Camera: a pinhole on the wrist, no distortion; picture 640 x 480 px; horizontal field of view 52.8 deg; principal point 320.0 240.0 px. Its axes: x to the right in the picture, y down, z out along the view. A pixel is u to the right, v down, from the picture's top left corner.
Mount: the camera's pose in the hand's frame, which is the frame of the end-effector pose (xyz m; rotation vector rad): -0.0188 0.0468 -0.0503 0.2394 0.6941 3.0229
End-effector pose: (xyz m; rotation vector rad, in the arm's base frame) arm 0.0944 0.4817 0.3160 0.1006 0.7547 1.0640
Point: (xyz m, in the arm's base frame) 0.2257 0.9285 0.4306
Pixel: outside the picture
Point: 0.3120 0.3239 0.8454
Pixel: outside the picture
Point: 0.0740 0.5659 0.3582
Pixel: 42 330
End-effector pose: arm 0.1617 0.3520 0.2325 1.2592 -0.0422 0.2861
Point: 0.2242 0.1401 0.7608
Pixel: 260 66
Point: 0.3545 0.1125 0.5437
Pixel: 102 321
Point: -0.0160 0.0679 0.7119
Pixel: 564 79
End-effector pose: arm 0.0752 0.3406 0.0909 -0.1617 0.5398 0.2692
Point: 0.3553 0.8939 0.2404
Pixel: 108 72
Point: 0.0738 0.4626 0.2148
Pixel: 501 329
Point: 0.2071 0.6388 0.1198
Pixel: 33 50
